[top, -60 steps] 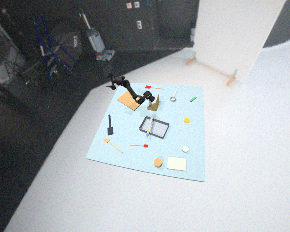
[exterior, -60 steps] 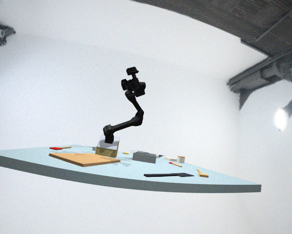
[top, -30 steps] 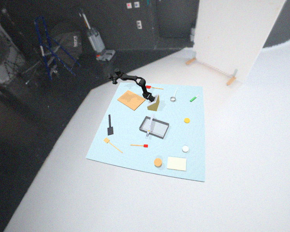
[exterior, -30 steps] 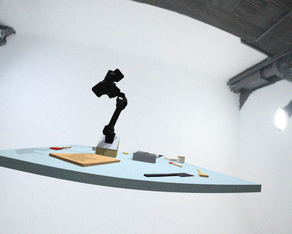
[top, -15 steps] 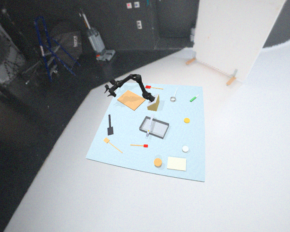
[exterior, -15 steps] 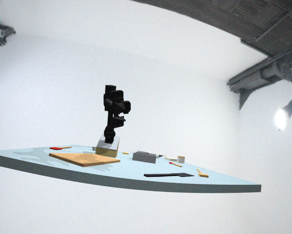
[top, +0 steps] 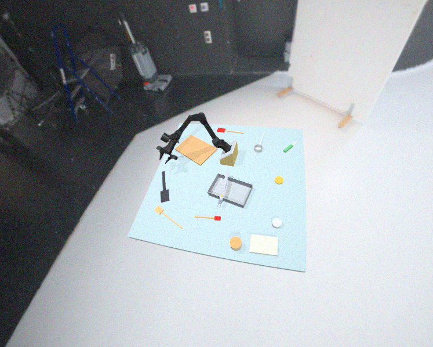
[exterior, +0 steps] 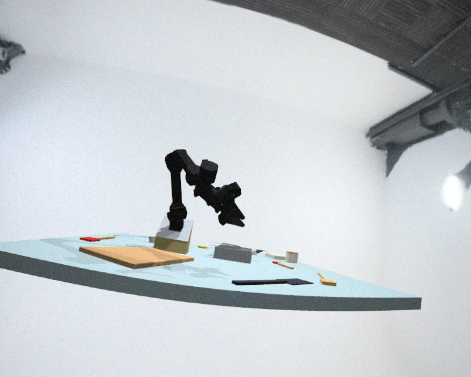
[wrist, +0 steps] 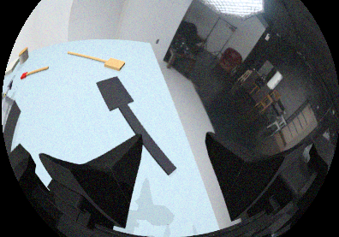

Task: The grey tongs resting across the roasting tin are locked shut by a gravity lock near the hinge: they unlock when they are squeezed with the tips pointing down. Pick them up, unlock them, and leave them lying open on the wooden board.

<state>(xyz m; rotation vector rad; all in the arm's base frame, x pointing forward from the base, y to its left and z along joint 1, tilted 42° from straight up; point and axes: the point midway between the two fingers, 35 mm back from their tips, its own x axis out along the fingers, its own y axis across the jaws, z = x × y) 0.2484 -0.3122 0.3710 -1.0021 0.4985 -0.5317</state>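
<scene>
My gripper tip is now 54 cm to the right of the yellow lock piece, 14 cm short of it and 11 cm above it. Round my gripper tip: roasting tin: 59 cm to the left, 15 cm below, 6 cm ahead; black spatula: 17 cm below, 15 cm ahead, 2 cm to the left; wooden board: 33 cm behind, 17 cm below, 14 cm to the left.
</scene>
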